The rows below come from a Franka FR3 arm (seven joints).
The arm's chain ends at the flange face. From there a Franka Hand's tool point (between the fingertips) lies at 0.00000 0.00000 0.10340 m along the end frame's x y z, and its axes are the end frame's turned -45 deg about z.
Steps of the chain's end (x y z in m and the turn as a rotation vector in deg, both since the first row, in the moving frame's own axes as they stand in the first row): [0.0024 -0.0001 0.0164 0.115 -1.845 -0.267]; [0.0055 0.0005 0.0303 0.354 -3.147 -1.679]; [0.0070 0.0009 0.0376 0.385 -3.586 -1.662]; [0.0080 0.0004 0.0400 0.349 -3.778 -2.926]
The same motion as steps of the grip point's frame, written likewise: [-0.0004 -0.0009 0.0163 1.386 -1.223 -0.267]; [-0.0001 -0.0002 0.0301 2.476 -1.975 -1.679]; [0.0002 0.0006 0.0374 2.808 -2.263 -1.662]; [0.0009 0.0008 0.0398 2.918 -2.425 -2.926]
